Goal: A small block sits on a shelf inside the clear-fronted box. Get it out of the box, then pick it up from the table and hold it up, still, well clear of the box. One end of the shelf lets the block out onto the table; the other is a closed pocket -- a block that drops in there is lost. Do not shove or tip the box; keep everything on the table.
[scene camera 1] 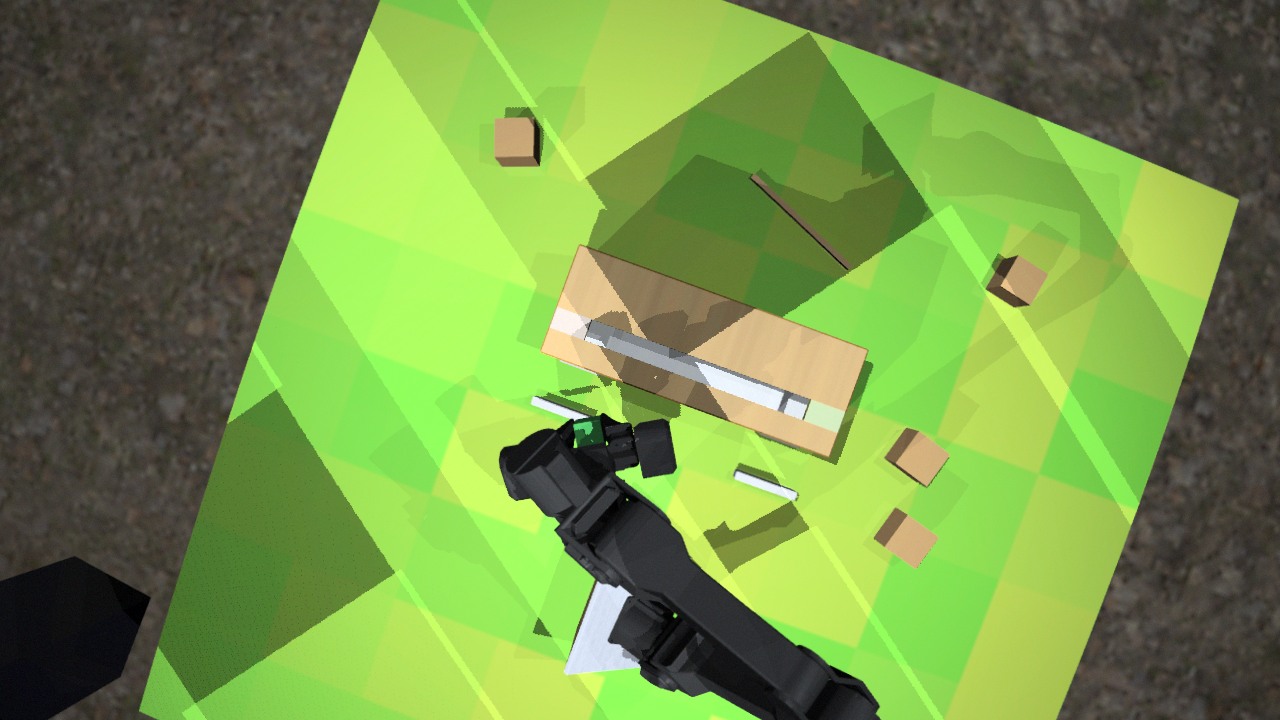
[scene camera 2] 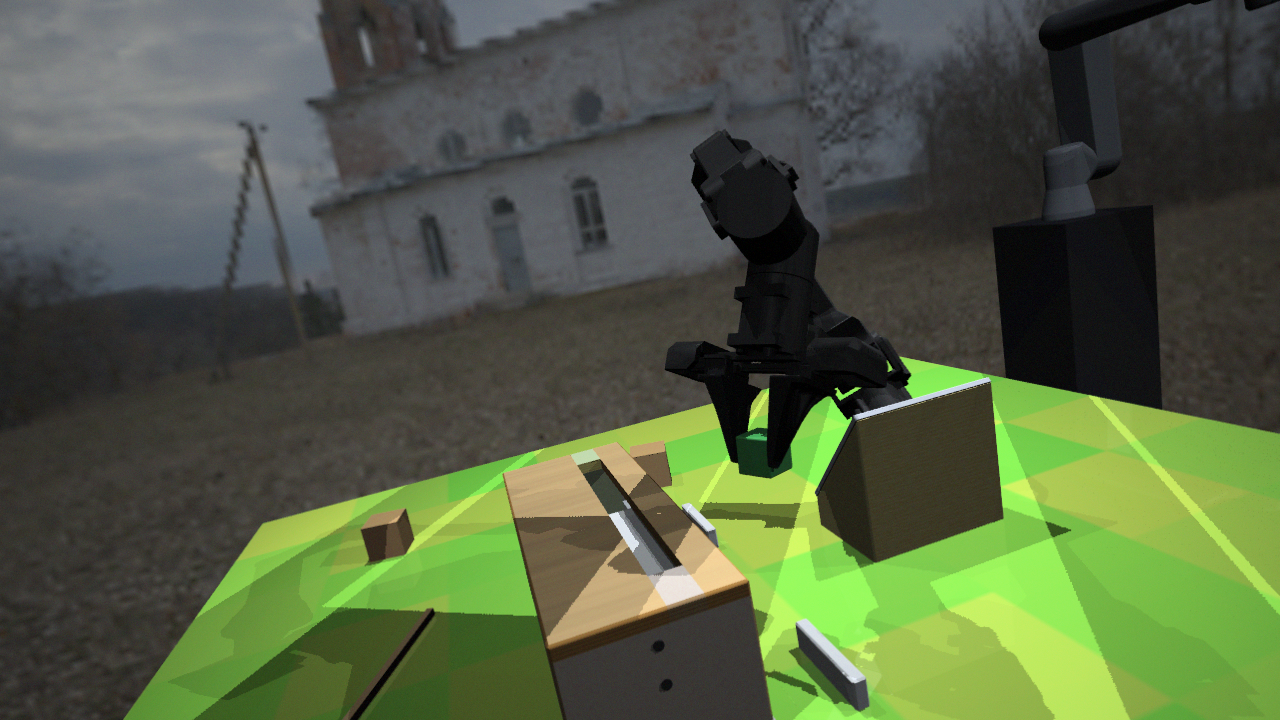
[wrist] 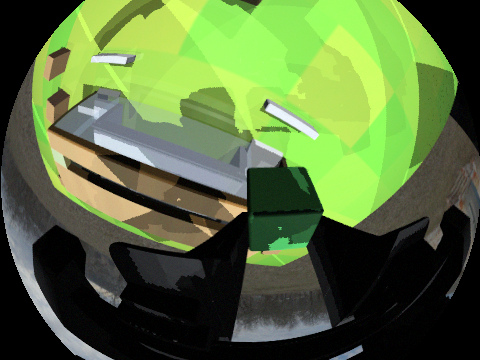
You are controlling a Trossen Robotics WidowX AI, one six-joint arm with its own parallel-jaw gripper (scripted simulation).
Labels:
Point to a green block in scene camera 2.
At 751, 446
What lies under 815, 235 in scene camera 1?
A thin stick.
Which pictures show my gripper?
Scene camera 1, scene camera 2 and the wrist view: all of them.

